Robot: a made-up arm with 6 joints.
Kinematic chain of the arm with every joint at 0, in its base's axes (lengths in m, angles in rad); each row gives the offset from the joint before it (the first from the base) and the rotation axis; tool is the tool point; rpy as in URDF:
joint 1: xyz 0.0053 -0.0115 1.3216 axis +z
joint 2: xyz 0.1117 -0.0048 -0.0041 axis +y
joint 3: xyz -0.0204 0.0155 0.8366 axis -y
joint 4: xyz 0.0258 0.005 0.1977 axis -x
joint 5: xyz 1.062 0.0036 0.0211 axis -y
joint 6: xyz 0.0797 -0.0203 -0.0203 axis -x
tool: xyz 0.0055 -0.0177 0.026 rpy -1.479 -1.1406 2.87
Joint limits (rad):
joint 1: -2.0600..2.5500
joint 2: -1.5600..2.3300
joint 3: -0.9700..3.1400
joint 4: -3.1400..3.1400
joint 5: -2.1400..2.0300
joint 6: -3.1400..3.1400
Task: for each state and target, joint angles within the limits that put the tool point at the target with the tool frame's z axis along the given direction. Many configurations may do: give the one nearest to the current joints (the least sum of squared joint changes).
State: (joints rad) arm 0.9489 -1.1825 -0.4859 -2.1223 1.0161 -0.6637
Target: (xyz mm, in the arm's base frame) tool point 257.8 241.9 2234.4 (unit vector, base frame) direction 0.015 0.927 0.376
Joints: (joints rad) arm 0.8266 -1.1011 -0.6792 -2.3792 1.2381 -1.1850
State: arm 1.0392 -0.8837 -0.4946 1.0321 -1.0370 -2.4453
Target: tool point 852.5 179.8 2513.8 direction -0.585 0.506 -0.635
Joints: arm 0.2720 -0.2746 -0.0345 0.6700 -1.2281 -2.6057
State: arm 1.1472 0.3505 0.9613 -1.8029 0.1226 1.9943
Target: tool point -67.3 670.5 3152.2 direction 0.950 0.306 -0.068
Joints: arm 1.6459 -0.0518 0.7704 -2.0144 -0.3050 1.7575
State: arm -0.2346 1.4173 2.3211 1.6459 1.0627 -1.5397
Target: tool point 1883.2 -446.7 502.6 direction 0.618 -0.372 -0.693
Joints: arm -0.2874 2.1361 1.5825 1.4372 1.5472 -1.8108
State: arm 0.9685 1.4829 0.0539 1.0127 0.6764 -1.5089
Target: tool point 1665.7 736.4 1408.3 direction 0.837 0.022 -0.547
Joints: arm 0.3737 0.8887 0.2426 1.1197 1.5154 -1.4484
